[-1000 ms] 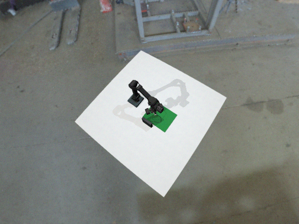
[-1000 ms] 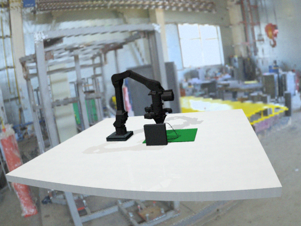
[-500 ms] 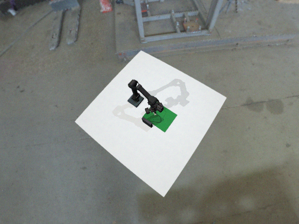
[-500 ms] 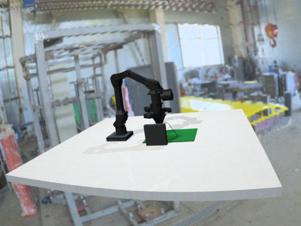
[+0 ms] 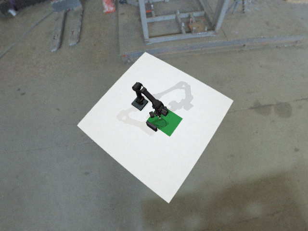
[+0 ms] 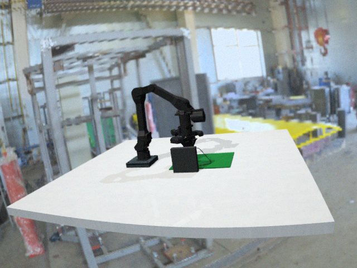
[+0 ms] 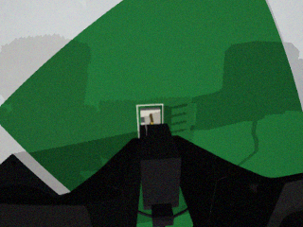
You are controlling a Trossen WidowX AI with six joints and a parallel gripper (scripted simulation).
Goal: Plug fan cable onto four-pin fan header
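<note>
My gripper tip is now 1 cm short of the pale four-pin header and 5 cm above it. The rest, counted from my gripper tip: green board: 7 cm ahead, 1 cm to the left, 6 cm below; then black fan plug: 1 cm ahead, 1 cm above; then black fan: 3 cm ahead, 14 cm to the right, 1 cm above.
</note>
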